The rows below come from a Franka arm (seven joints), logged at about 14 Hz.
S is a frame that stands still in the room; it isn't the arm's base.
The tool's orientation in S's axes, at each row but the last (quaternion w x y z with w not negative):
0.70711, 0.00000, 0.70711, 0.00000
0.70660, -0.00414, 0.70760, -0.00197
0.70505, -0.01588, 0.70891, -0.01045
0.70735, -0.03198, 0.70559, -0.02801
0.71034, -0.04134, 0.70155, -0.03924
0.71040, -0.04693, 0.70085, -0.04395
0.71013, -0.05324, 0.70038, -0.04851
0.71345, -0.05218, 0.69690, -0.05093
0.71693, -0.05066, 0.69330, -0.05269
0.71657, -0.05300, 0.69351, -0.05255
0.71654, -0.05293, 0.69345, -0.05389
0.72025, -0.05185, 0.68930, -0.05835
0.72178, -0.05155, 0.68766, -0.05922
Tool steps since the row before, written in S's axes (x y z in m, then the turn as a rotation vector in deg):
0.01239, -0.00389, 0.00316, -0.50, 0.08, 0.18
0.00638, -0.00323, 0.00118, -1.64, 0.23, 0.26
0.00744, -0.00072, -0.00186, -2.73, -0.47, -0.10
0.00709, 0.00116, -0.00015, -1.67, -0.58, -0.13
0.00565, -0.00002, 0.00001, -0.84, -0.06, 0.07
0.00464, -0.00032, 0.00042, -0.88, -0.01, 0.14
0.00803, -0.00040, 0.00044, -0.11, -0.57, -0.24
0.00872, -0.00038, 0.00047, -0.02, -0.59, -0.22
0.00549, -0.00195, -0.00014, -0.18, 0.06, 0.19
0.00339, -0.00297, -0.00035, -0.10, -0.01, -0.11
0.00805, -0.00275, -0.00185, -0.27, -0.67, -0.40
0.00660, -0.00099, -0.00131, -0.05, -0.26, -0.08
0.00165, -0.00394, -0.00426, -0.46, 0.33, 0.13
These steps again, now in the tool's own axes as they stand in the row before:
-0.00316, -0.00389, 0.01239, -0.18, 0.08, -0.50
-0.00116, -0.00326, 0.00637, -0.26, 0.23, -1.64
0.00185, -0.00071, 0.00744, 0.13, -0.44, -2.73
0.00007, 0.00113, 0.00710, 0.17, -0.56, -1.67
0.00006, -0.00003, 0.00565, -0.07, -0.07, -0.84
-0.00031, -0.00039, 0.00464, -0.15, -0.02, -0.88
-0.00026, -0.00050, 0.00803, 0.32, -0.53, -0.12
-0.00020, -0.00044, 0.00873, 0.30, -0.55, -0.03
0.00060, -0.00188, 0.00548, -0.20, 0.03, -0.17
0.00090, -0.00288, 0.00337, 0.11, 0.01, -0.10
0.00250, -0.00241, 0.00798, 0.49, -0.60, -0.28
0.00173, -0.00069, 0.00654, 0.12, -0.25, -0.05
0.00490, -0.00320, 0.00147, -0.20, 0.30, -0.46

